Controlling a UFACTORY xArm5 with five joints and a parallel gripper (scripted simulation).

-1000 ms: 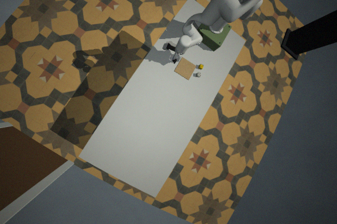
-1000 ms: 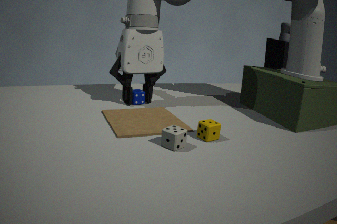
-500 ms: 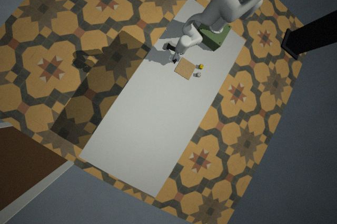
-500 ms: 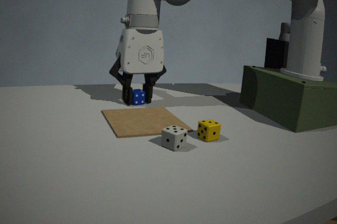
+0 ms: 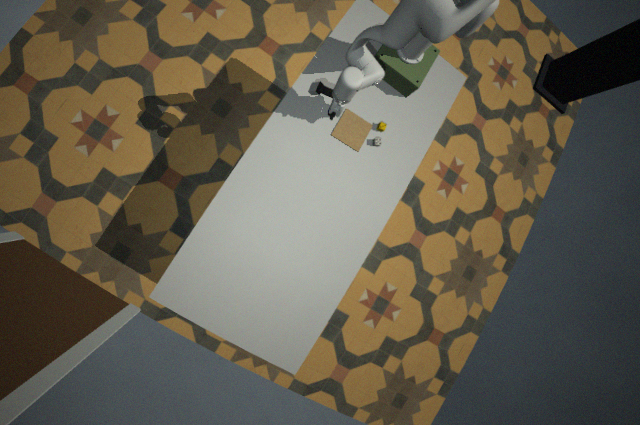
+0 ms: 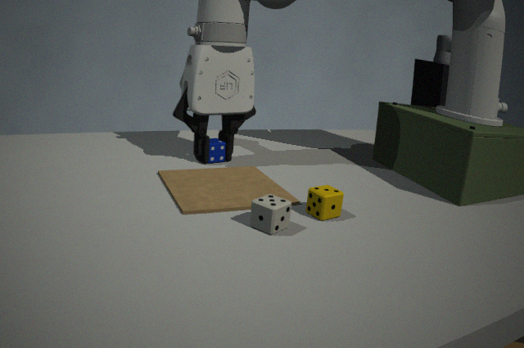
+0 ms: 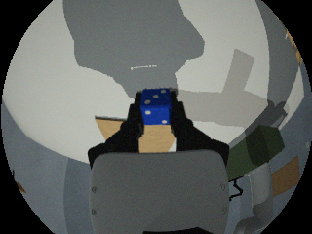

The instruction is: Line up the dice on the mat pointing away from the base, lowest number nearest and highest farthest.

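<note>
Now: the blue die 10 mm below my hand. The rest, counted from my hand: white die: 20 mm ahead, 230 mm to the left, 10 mm below; yellow die: 60 mm behind, 220 mm to the left, 10 mm below; tan mat: 20 mm ahead, 120 mm to the left, 20 mm below.
</note>
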